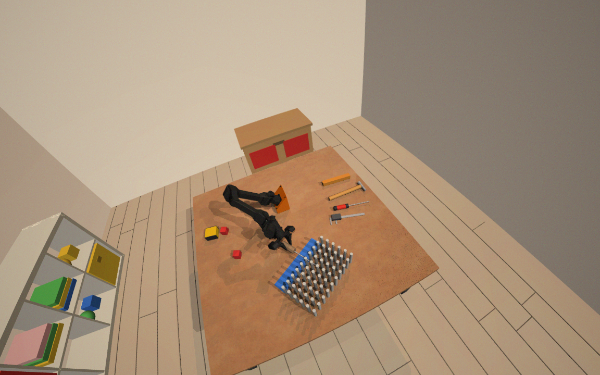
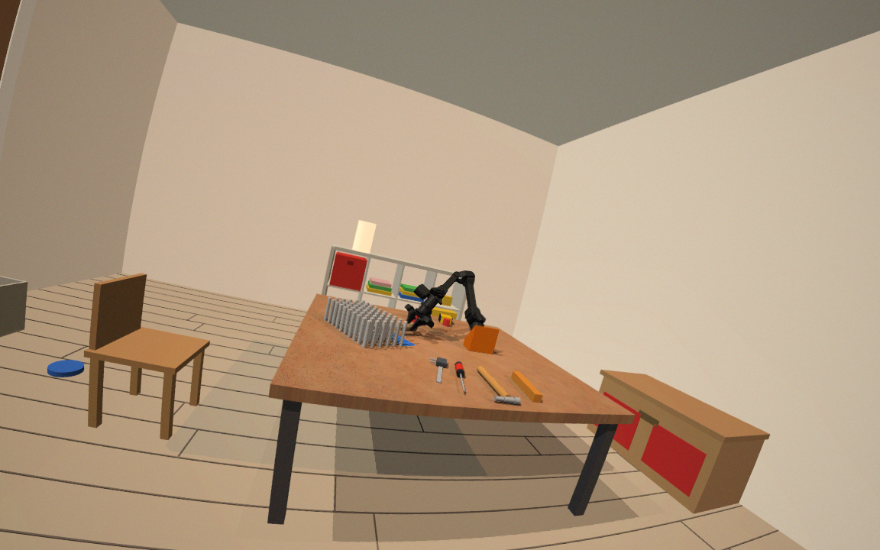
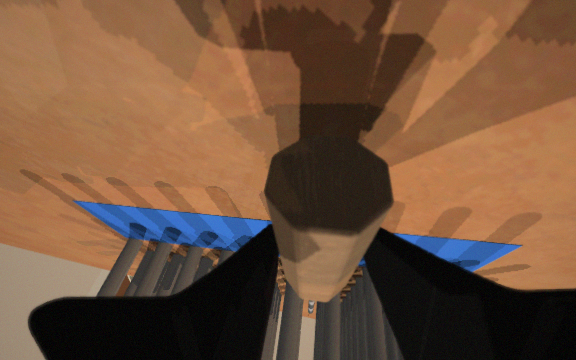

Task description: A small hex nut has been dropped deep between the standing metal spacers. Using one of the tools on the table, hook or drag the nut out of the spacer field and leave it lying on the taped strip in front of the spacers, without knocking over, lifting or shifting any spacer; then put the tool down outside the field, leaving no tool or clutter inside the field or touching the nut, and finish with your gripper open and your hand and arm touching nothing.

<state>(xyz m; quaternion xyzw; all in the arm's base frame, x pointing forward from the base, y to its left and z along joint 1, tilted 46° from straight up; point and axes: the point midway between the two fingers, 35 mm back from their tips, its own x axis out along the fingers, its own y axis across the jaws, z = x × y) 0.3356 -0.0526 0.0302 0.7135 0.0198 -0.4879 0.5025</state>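
The blue taped strip lies 10 cm ahead of my gripper tip, 2 cm to the left of it and 3 cm below it. The rest, counted from my gripper tip: yellow block 33 cm behind, 46 cm to the right, 1 cm below; then hook tool 9 cm ahead, 5 cm to the left; then orange bar 39 cm behind, 52 cm to the left, 2 cm below.
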